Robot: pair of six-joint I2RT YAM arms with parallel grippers.
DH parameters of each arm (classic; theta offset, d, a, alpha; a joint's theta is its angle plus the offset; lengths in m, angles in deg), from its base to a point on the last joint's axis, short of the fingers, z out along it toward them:
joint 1: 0 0.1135 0.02 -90
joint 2: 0 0 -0.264 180
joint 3: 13.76 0 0.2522 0
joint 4: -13.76 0 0.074 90
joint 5: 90 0 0 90
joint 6: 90 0.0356 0 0
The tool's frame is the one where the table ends.
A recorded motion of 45 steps. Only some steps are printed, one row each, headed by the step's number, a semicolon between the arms.
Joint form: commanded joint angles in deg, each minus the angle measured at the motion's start. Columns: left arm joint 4, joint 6, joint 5, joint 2, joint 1, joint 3; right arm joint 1, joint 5, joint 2, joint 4, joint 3, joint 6.
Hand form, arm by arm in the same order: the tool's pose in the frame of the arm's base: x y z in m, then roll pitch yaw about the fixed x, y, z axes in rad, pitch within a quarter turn. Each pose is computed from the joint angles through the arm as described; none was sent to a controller.
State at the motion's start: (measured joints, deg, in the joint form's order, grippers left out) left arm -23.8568 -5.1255 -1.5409 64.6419 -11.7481 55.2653; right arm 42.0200 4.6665 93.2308 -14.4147 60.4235 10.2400
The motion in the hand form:
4: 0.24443 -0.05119 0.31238 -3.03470 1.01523 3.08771; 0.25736 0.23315 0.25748 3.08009 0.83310 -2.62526
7: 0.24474 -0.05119 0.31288 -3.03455 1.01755 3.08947; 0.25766 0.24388 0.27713 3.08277 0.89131 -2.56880
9: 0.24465 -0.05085 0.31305 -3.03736 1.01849 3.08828; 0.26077 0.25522 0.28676 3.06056 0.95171 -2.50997
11: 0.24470 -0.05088 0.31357 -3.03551 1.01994 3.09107; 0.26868 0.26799 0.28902 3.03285 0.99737 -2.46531
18: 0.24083 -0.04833 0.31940 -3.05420 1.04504 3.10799; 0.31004 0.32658 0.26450 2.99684 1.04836 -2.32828
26: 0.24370 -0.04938 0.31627 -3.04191 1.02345 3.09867; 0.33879 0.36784 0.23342 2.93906 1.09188 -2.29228
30: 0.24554 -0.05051 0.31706 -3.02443 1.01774 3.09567; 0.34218 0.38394 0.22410 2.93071 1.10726 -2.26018
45: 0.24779 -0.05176 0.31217 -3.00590 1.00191 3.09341; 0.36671 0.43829 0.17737 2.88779 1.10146 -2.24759
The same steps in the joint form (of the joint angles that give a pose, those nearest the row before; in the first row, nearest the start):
4: 1.71 0.42 0.05 -0.48 -0.29 -0.60; 0.80 1.60 -3.53 -3.77 4.98 -1.33
7: 1.80 0.38 -0.04 -0.44 -0.29 -0.51; 1.94 0.63 -3.33 -3.72 8.56 -3.24
9: 1.79 0.46 -0.09 -0.48 -0.23 -0.51; 2.58 -2.45 -2.19 -0.98 10.65 -5.37
11: 1.80 0.38 -0.14 -0.48 -0.24 -0.42; 2.80 -5.79 0.39 2.10 12.87 -6.95
18: 1.72 0.14 -2.06 -1.69 -0.12 -0.24; 3.76 -13.67 16.09 8.13 25.19 -10.65
26: 1.28 0.29 -0.72 -0.77 -0.03 -0.03; 4.37 -18.28 28.20 13.07 34.68 -11.32
30: 1.02 0.33 0.46 -0.22 -0.03 0.54; 5.25 -19.64 31.85 14.18 37.98 -11.74
45: 1.33 0.28 1.70 0.47 -0.03 0.11; 7.05 -21.13 48.71 12.33 56.44 -11.26

